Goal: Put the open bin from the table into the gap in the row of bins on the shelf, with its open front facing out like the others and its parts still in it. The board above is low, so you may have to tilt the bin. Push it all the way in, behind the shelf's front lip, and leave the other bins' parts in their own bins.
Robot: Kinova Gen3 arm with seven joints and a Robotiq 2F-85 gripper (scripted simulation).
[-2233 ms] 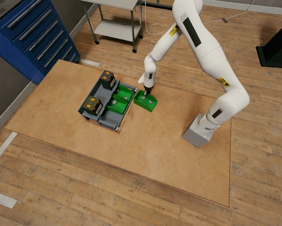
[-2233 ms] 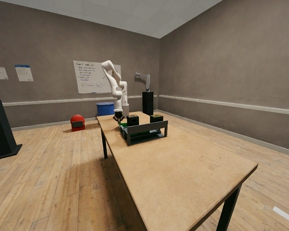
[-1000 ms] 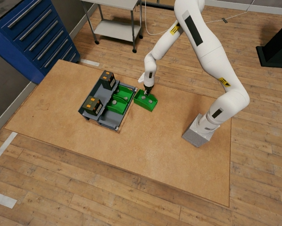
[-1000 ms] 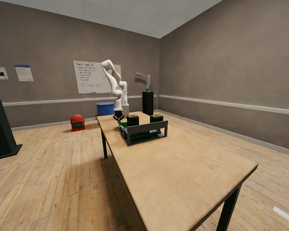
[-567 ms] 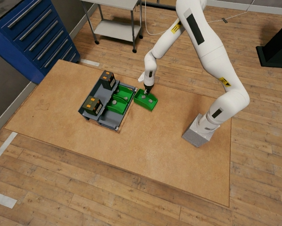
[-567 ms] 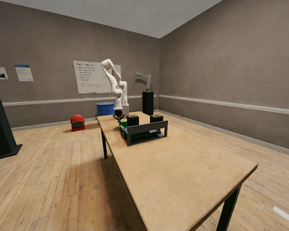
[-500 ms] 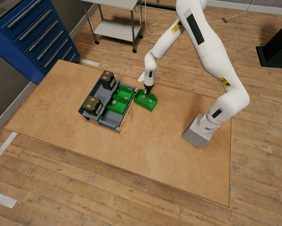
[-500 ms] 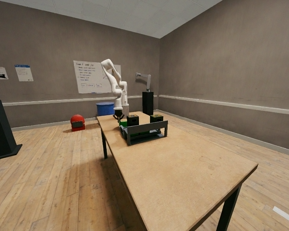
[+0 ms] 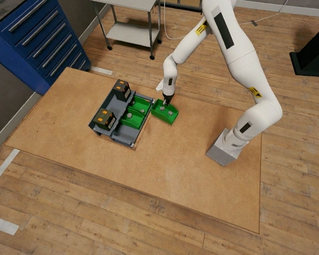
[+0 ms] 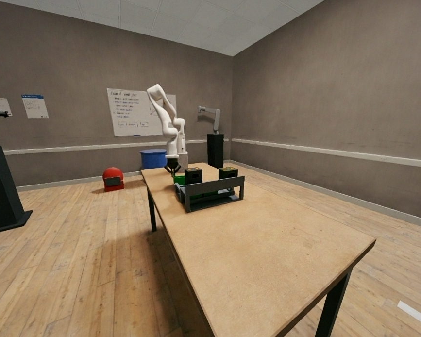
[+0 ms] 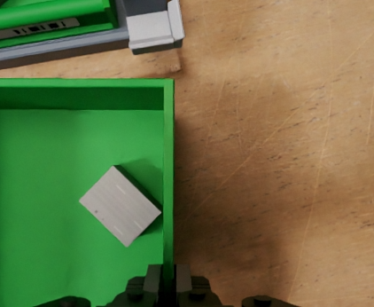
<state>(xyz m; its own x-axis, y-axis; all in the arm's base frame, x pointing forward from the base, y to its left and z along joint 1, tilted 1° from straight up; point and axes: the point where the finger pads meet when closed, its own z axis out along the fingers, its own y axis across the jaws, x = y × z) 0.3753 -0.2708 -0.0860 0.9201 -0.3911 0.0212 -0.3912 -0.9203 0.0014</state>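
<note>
Right now the grey part is 60 mm below my hand, 40 mm ahead of it and 10 mm to the left of it. Also, from my hand: grey shelf: 280 mm ahead, 110 mm to the left, 40 mm below.
</note>
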